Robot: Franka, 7 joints.
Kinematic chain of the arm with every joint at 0, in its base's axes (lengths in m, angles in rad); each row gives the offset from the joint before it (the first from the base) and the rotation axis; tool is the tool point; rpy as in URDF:
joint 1: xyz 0 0 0.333 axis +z
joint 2: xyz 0 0 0 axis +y
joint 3: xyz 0 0 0.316 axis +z
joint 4: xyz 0.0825 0 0 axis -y
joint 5: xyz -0.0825 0 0.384 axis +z
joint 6: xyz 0 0 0 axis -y
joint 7: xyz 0.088 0 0 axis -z
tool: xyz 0 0 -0.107 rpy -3.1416 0 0
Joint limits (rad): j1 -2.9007..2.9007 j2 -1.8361..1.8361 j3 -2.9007..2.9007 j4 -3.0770..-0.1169 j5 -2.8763..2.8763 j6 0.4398..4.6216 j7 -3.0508..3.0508
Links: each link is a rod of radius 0.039 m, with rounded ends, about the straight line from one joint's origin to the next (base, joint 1, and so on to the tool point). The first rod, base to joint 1, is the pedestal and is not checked.
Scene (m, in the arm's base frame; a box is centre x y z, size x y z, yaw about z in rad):
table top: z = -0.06
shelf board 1: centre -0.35 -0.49 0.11 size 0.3 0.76 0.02 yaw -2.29
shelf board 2: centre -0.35 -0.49 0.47 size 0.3 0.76 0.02 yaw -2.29
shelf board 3: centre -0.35 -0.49 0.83 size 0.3 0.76 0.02 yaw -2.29
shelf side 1: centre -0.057 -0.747 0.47 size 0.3 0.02 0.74 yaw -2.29
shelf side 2: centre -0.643 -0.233 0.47 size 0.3 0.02 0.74 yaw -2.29
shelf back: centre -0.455 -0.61 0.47 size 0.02 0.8 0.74 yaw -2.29
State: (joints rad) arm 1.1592 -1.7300 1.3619 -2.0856 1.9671 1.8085 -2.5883
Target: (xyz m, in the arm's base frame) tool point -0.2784 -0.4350 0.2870
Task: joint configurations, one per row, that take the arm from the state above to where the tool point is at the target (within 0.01 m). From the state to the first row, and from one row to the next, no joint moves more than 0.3 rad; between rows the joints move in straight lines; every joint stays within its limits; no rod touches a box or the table.
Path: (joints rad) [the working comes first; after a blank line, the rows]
Joints at the target: -0.5101 -1.7753 -1.5375 -2.2607 1.9344 2.9003 -2.5883
Straight joint move there: touches shelf board 2.

1: 0.9512 -1.7269 1.0751 -2.1570 1.9784 1.9467 -2.5883
2: 0.7433 -1.7238 0.7883 -2.2284 1.9896 2.0850 -2.5883
3: 0.5353 -1.7207 0.5014 -2.2998 2.0009 2.2232 -2.5883
4: 0.3273 -1.7176 0.2146 -2.3712 2.0122 2.3615 -2.5883
5: 0.1194 -1.7144 -0.0722 -2.4426 2.0234 2.4997 -2.5883
6: -0.0886 -1.7113 -0.3590 -2.5140 2.0347 2.6379 -2.5883
7: -0.2965 -1.7082 -0.6459 -2.5854 2.0459 2.7762 -2.5883
8: -0.5045 -1.7051 -0.9327 -2.6568 2.0572 2.9144 -2.5883
9: -0.7125 -1.7020 -1.2195 -2.7282 2.0685 3.0527 -2.5883
10: -0.9204 -1.6989 -1.5063 -2.7996 2.0797 3.1909 -2.5883
11: -0.7153 -1.7371 -1.5219 -2.5302 2.0071 3.0456 -2.5883
12: -0.5101 -1.7753 -1.5375 -2.2607 1.9344 2.9003 -2.5883

